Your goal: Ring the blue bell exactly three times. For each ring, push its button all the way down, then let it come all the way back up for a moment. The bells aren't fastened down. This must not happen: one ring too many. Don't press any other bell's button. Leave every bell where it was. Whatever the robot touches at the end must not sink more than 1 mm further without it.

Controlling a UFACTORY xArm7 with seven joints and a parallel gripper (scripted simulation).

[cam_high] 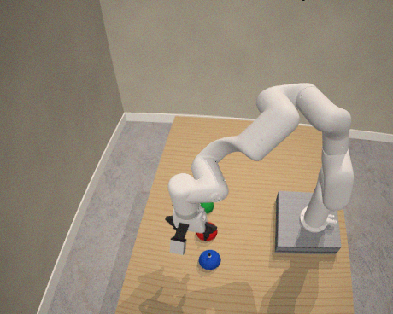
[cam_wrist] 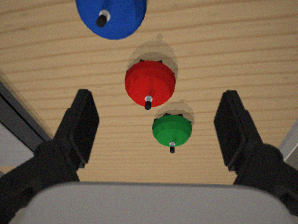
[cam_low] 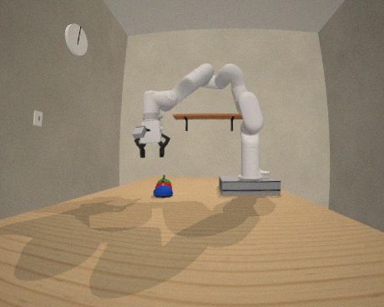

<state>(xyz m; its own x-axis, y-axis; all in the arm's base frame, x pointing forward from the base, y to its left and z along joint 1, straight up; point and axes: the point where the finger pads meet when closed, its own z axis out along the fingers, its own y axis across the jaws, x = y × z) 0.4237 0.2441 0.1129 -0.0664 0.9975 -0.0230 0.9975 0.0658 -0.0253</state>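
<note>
Right now the blue bell is 130 mm below my hand, 60 mm behind it and 10 mm to the left of it. The rest, counted from my hand: green bell 220 mm to the right, 130 mm below, 40 mm ahead; then red bell 130 mm below, 110 mm to the right, 10 mm behind.
</note>
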